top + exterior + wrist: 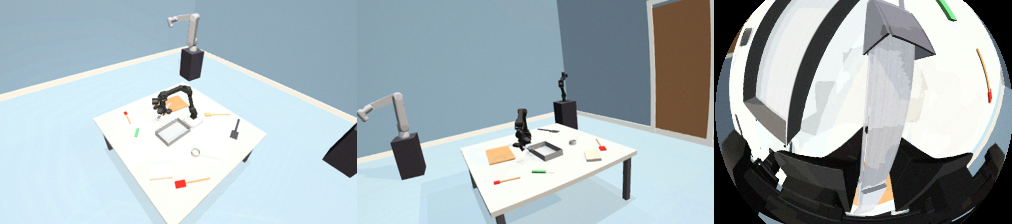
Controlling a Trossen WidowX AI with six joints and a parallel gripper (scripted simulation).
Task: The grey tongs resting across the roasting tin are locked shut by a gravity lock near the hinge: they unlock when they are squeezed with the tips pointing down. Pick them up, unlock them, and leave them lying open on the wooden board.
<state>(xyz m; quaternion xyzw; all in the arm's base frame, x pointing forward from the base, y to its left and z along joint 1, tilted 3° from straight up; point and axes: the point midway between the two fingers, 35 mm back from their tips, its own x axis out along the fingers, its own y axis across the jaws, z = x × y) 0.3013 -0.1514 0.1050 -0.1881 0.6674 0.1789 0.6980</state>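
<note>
Now: the wooden board 23 cm behind my gripper tip, 17 cm to the right of it and 7 cm below it. The rest, counted from my gripper tip: pale block (34 cm ahead, 49 cm to the left, 6 cm below); then roasting tin (1 cm ahead, 21 cm to the left, 5 cm below); then green-handled tool (33 cm ahead, 5 cm to the left, 7 cm below).
</note>
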